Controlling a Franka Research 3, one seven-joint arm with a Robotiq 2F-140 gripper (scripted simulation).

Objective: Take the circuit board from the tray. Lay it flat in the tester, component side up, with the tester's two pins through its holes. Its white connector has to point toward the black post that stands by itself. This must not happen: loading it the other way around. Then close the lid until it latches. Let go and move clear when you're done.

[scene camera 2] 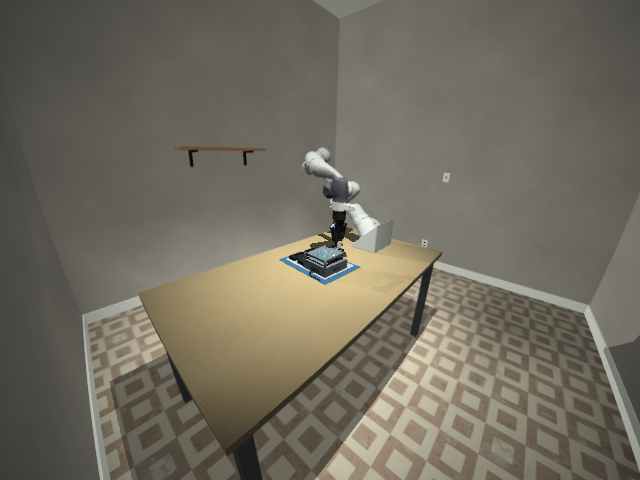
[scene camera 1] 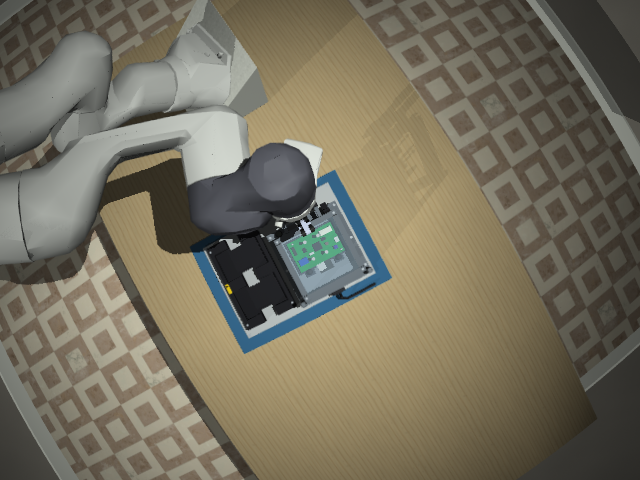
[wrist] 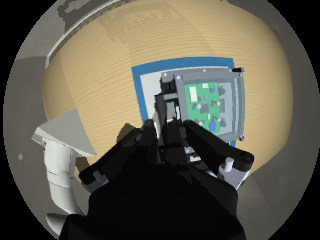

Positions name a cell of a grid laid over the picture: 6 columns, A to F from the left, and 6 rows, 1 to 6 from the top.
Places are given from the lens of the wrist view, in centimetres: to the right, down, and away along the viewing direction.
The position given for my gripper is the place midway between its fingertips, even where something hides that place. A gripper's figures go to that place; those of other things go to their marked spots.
my gripper (wrist: D3): 0, -1, 21
tester lid (wrist: E3): 10, -4, 17
